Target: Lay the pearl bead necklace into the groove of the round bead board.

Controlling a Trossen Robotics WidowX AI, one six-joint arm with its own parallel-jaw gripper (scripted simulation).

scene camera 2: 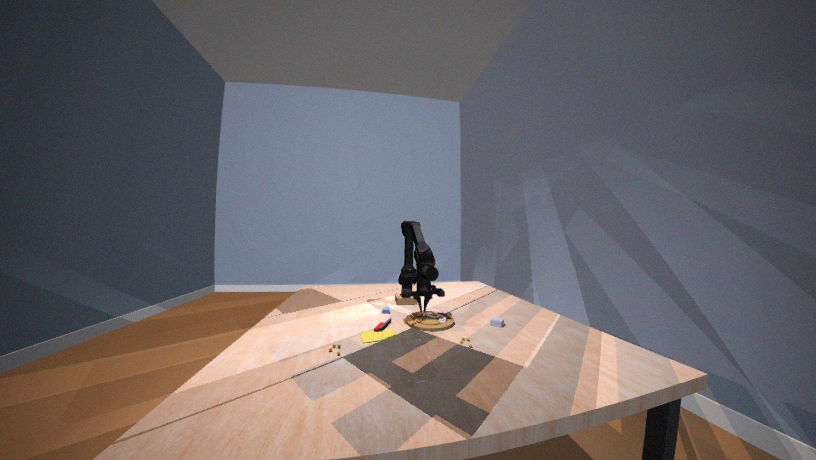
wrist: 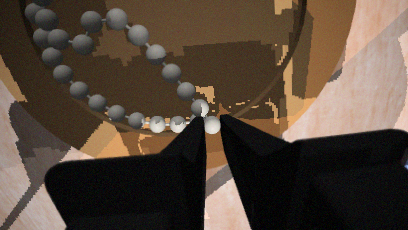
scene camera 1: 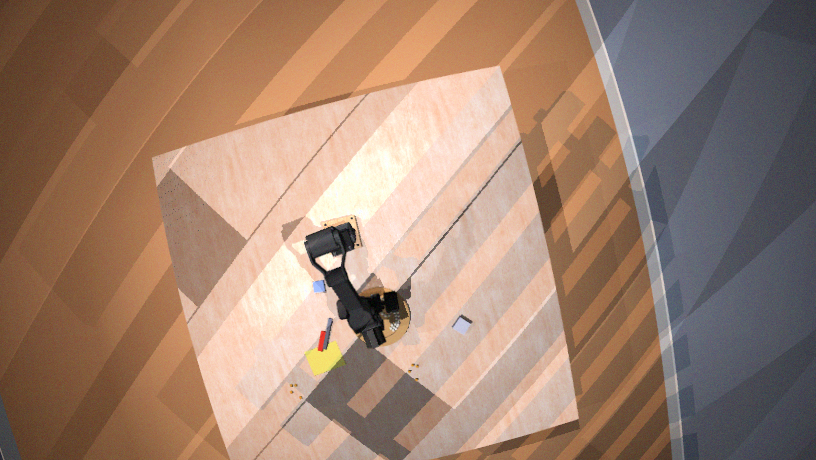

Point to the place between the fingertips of the gripper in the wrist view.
211,123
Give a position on a yellow note pad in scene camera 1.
330,358
